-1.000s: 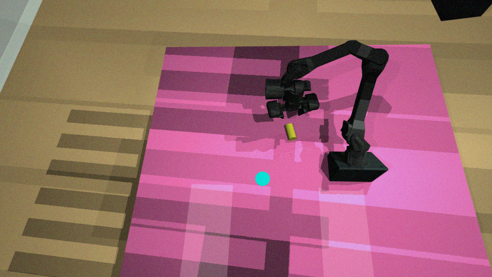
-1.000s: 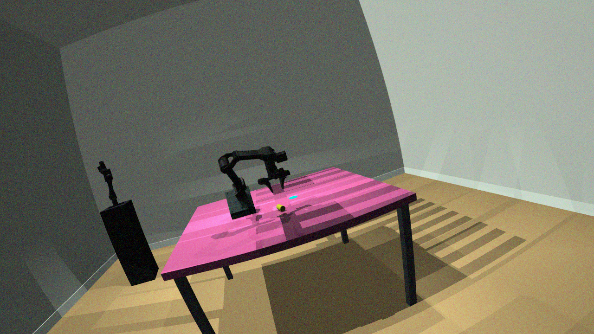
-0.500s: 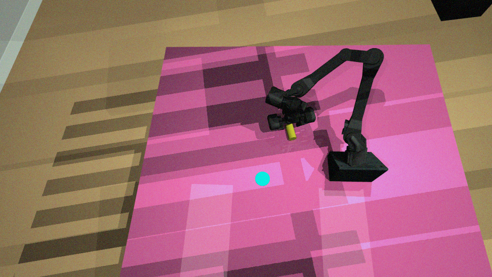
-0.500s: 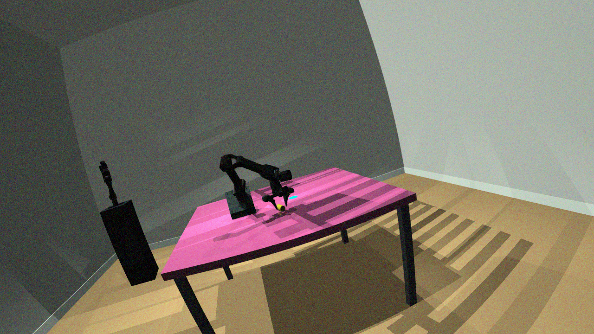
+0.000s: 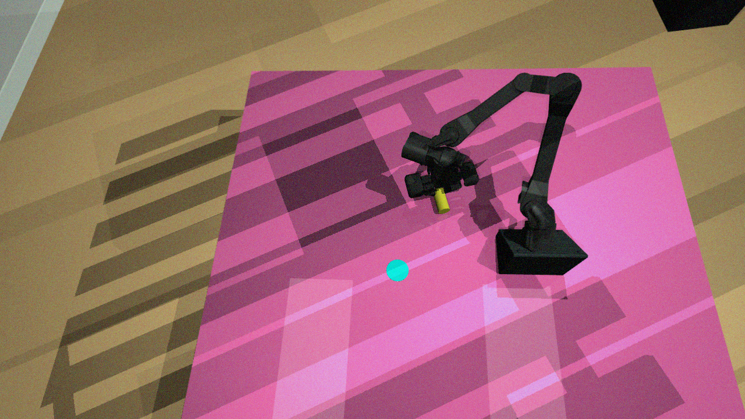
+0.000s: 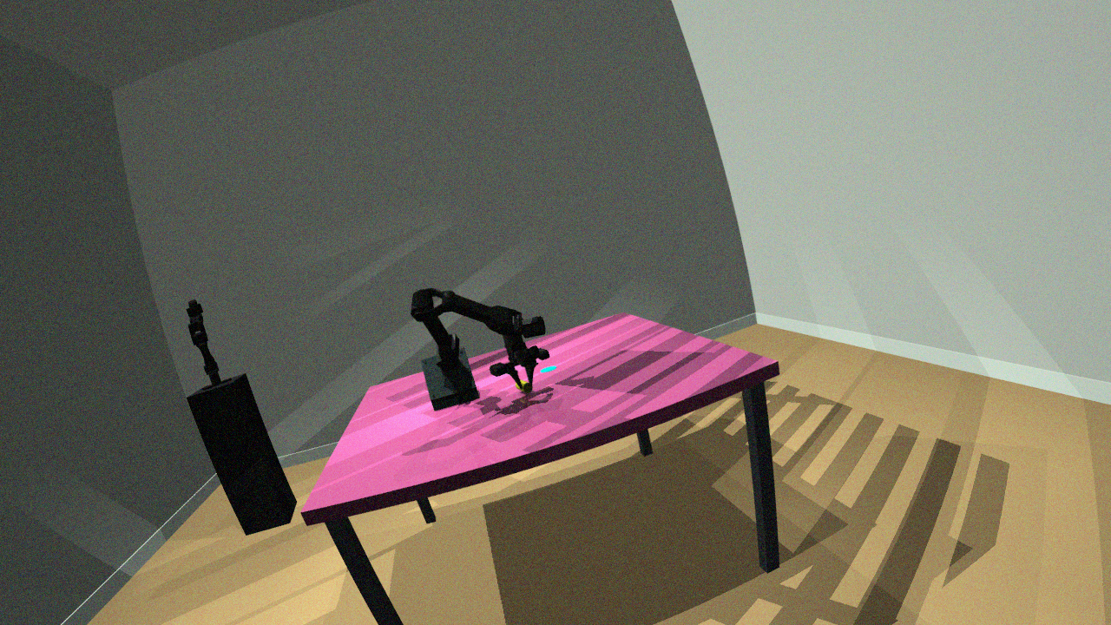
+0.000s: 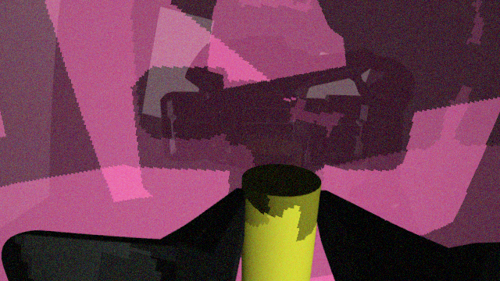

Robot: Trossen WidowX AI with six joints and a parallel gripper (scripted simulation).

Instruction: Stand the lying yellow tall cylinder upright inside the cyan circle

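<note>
The cyan circle is 140 mm ahead of my gripper tip, 200 mm to the left of it and 20 mm below it. Round my gripper tip: yellow tall cylinder 20 mm to the left.
</note>
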